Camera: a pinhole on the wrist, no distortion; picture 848 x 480 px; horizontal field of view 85.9 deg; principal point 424.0 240.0 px. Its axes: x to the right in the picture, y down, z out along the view. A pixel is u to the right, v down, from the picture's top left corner.
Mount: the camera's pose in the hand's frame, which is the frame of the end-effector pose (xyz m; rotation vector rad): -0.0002 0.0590 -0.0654 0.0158 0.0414 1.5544
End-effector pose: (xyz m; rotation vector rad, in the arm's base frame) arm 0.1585 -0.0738 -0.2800 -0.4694 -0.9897 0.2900
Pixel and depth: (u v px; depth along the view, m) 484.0 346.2 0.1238
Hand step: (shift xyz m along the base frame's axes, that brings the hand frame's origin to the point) -0.0648 0.0710 -0.0296
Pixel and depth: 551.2 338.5 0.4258
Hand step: -0.3514 0.2169 0.0184
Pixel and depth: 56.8 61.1 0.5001
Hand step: -0.2531 -0.0945 0.5231
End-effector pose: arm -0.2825 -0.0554 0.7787 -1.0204 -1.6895 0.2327
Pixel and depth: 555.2 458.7 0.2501
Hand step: -0.0886 0.0664 -0.2320
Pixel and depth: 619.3 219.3 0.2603
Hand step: -0.0783 0.1865 -0.1646
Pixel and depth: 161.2 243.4 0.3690
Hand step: -0.3396 0.0161 -0.0232
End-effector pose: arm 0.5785 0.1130 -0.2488 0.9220 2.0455 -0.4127
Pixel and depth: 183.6 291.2 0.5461
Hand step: 0.1285 -0.4495 -0.2630
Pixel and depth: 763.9 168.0 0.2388
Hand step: 0.2525 0.0882 -0.1311
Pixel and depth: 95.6 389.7 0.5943
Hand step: 0.1098 -0.6360 -0.1939
